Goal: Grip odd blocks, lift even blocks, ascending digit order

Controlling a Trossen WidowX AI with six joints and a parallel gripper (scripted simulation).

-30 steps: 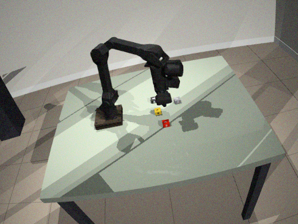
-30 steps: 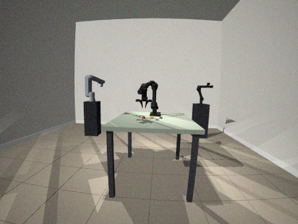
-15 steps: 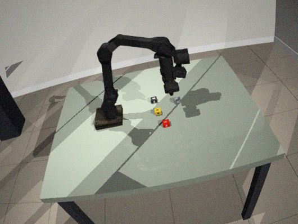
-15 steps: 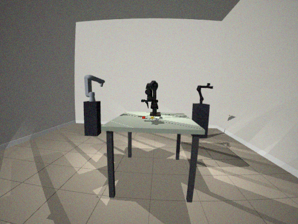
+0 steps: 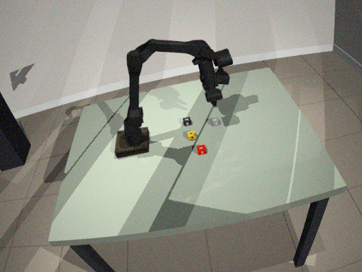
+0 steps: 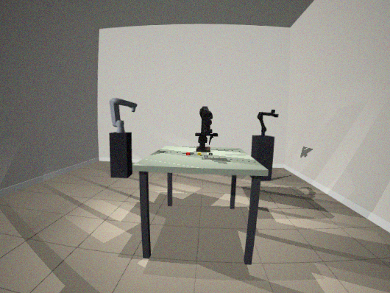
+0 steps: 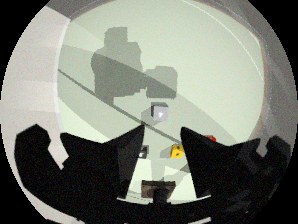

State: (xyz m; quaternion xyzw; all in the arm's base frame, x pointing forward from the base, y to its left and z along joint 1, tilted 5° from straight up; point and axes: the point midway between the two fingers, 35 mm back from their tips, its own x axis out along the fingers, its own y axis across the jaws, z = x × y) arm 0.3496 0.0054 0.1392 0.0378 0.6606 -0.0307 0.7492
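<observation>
Right now my gripper tip is 12 cm past the black block, 5 cm to the right of it and 9 cm above it. From my gripper tip the other things lie so: yellow block (12 cm behind, 5 cm to the right, 9 cm below); red block (10 cm behind, 15 cm to the right, 9 cm below).
</observation>
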